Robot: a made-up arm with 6 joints.
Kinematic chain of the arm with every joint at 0, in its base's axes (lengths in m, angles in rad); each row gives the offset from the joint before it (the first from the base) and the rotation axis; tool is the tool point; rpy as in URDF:
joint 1: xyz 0 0.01 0.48 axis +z
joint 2: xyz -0.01 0 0 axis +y
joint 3: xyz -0.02 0 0.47 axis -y
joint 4: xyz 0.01 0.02 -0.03 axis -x
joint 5: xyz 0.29 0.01 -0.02 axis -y
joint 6: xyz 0 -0.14 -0.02 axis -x
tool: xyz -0.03 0 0.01 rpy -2.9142 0.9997 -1.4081
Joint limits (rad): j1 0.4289..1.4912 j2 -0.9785..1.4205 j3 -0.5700..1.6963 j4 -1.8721..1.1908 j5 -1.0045..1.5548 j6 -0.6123..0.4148
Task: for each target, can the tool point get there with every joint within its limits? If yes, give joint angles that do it. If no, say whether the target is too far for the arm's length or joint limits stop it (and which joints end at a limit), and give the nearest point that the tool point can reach.
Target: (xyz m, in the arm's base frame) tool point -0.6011 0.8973 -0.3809
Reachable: no: too far | nearest point -0.0617 0.5973 0.2519 | short by 0.884 m
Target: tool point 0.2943 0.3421 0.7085
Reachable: yes | joints 0.8020 0.4938 0.3809 -1.4643 -0.5560 -0.5162
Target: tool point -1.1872 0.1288 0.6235
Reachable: no: too far | nearest point -0.6230 -0.3062 0.7684 | short by 0.727 m
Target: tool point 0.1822 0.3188 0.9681
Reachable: yes | joints 1.1444 0.1430 0.7251 -0.8380 0.4454 -0.4825
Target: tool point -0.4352 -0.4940 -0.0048
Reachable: no: joint limits stop it (at a limit: joint 2, joint 3, joint 4, joint 6) | nearest point -0.4566 -0.5188 0.7636 | short by 0.769 m
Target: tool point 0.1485 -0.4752 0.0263
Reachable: no: joint limits stop it (at a limit: joint 1, joint 2, joint 3, joint 5, joint 6) | nearest point 0.2707 0.0093 0.3211 | short by 0.580 m
